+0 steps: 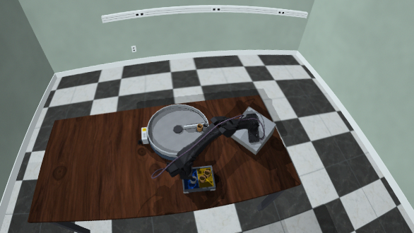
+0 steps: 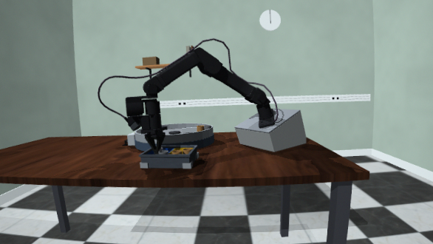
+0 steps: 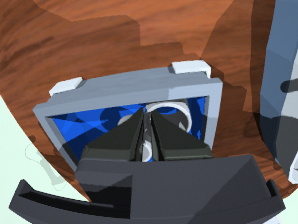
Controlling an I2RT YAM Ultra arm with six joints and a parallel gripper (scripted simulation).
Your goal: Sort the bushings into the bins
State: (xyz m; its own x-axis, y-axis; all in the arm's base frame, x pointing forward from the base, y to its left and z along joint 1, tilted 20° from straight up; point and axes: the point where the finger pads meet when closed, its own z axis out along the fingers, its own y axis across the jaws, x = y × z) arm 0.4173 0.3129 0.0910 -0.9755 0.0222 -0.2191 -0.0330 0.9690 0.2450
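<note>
Right now my hand is 30 mm above the blue bin, 20 mm to the right of it and 20 mm past it. The rest, counted from my hand: grey turntable: 340 mm to the right, 90 mm ahead, 10 mm above; then yellow bin: 110 mm behind, 30 mm below; then bin tray: 70 mm behind, 20 mm below, 10 mm to the left.
</note>
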